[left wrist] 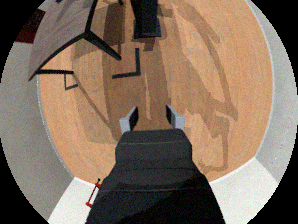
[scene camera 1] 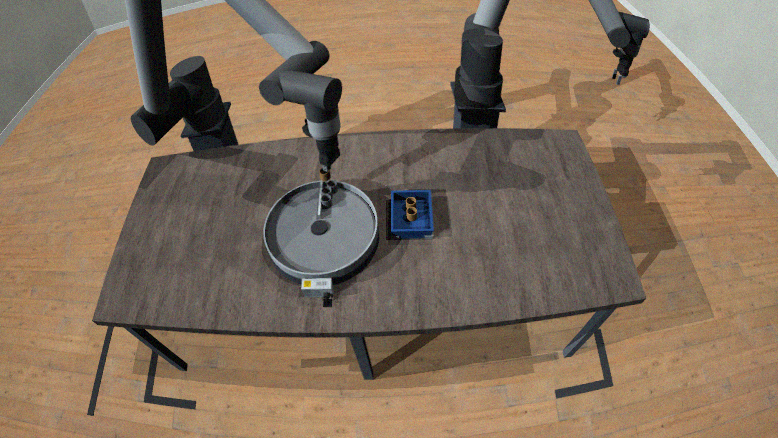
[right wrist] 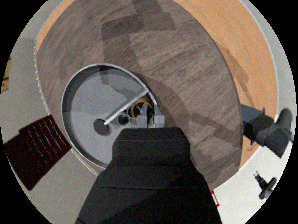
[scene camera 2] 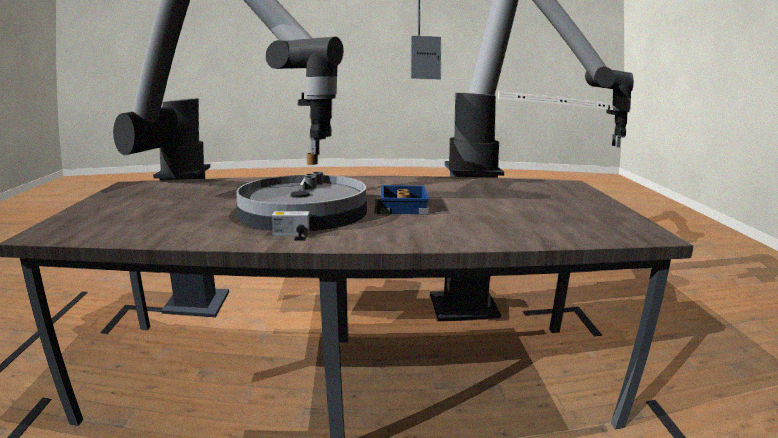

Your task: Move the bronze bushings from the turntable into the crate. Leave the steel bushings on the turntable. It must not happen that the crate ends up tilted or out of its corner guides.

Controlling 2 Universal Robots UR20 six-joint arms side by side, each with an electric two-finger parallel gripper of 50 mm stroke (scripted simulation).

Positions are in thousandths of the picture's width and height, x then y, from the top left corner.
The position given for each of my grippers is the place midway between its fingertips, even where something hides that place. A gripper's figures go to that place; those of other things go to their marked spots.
Labels:
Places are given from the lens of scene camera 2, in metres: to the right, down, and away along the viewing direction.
my right gripper (scene camera 2: 406, 353): -0.26, -0.22, 1.76
blue crate (scene camera 2: 538, 453): 0.09, -0.06, 1.59

